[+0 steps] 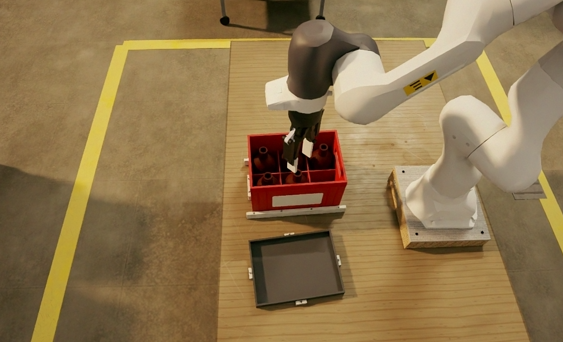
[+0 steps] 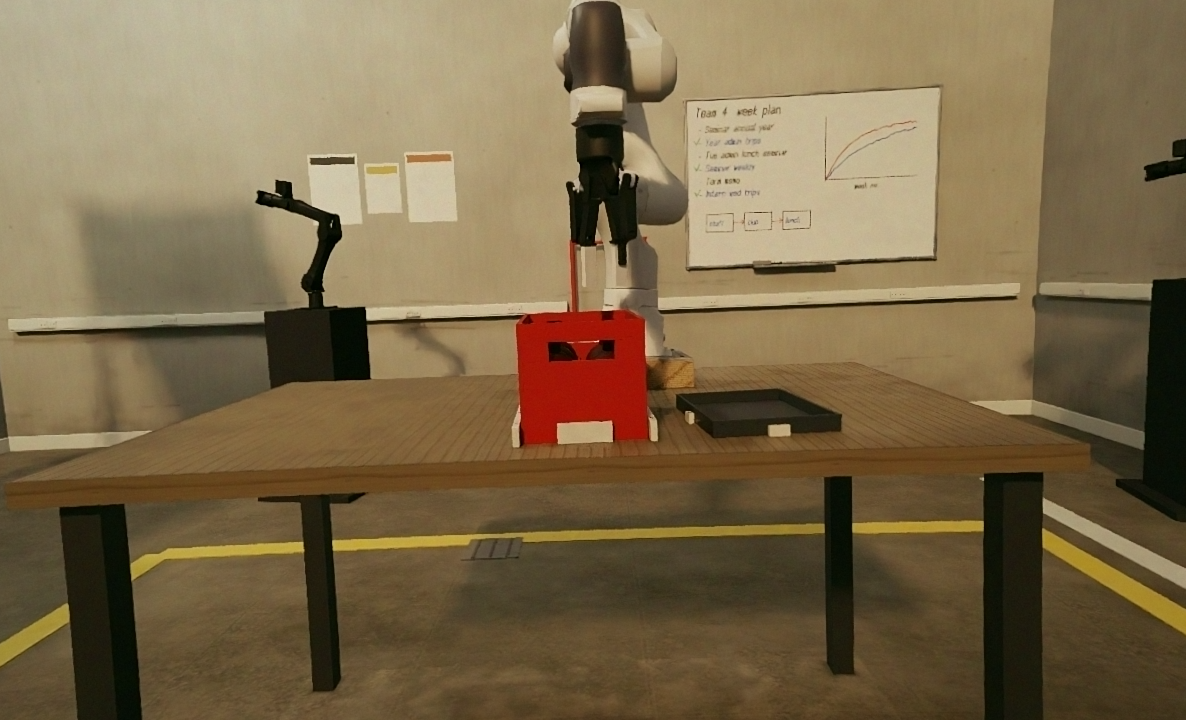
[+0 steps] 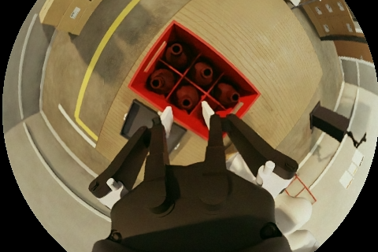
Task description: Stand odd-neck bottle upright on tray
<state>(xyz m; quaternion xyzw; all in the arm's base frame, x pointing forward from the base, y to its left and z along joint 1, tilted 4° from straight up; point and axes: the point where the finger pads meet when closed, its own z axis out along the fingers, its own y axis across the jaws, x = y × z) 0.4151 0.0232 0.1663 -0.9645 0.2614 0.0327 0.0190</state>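
The glass bottle lies 160 mm below my hand. The rest, counted from my hand: crate (10 mm ahead, 40 mm to the right, 170 mm below); dark tray (30 mm behind, 230 mm to the left, 240 mm below).
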